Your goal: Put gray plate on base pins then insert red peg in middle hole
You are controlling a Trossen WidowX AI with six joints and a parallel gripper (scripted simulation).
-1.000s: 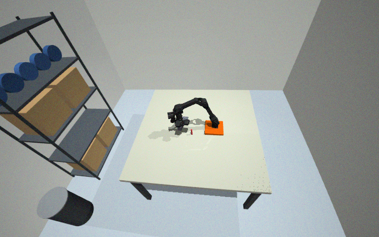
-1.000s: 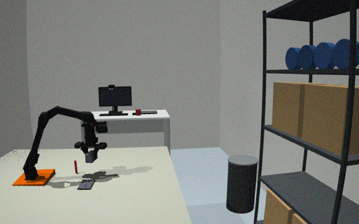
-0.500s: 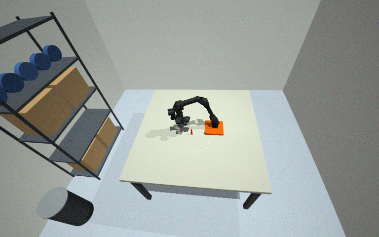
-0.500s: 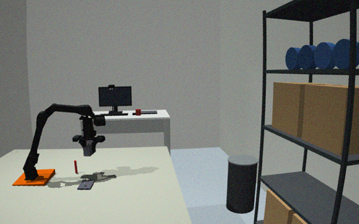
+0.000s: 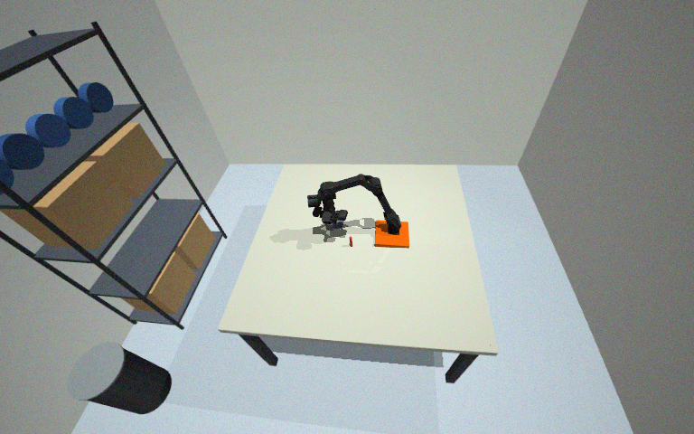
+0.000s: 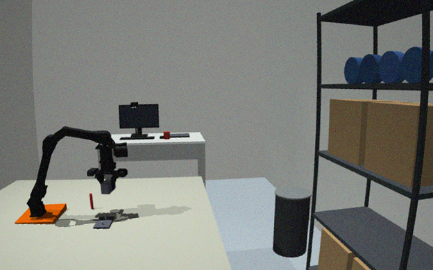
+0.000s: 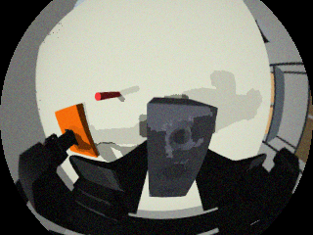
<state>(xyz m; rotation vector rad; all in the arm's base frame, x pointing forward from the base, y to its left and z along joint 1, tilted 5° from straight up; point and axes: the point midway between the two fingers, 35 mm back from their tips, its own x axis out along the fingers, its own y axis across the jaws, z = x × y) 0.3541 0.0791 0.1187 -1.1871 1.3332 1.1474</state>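
My gripper tip is now 12 cm to the left of the dark base and 11 cm above it. Round my gripper tip: red peg: 11 cm behind, 6 cm to the left, 8 cm below; then gray plate: 3 cm above.
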